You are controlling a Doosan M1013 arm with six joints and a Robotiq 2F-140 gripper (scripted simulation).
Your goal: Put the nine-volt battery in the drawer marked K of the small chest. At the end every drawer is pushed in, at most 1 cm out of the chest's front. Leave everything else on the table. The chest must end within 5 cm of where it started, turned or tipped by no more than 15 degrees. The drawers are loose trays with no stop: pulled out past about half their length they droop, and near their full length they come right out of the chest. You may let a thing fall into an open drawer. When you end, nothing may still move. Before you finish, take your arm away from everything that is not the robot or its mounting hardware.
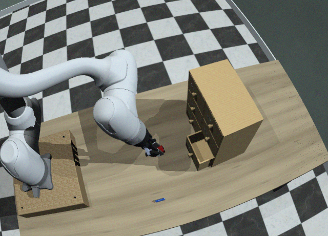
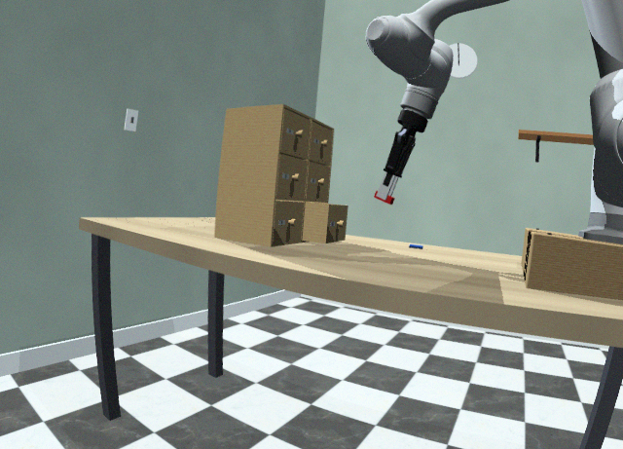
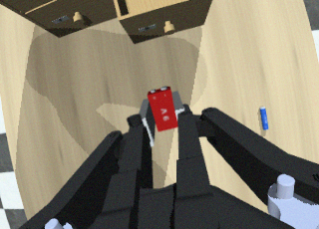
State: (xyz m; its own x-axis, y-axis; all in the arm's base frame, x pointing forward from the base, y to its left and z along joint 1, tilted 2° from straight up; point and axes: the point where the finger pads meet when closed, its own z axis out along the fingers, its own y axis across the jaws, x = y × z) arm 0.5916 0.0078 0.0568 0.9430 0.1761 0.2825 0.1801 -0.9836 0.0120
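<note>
My hand is 20 mm short of the red nine-volt battery and 30 mm above it. Round my hand: small blue object 20 mm behind, 180 mm to the right, 160 mm below; drawer 230 mm ahead, 10 mm to the left, 130 mm below.
</note>
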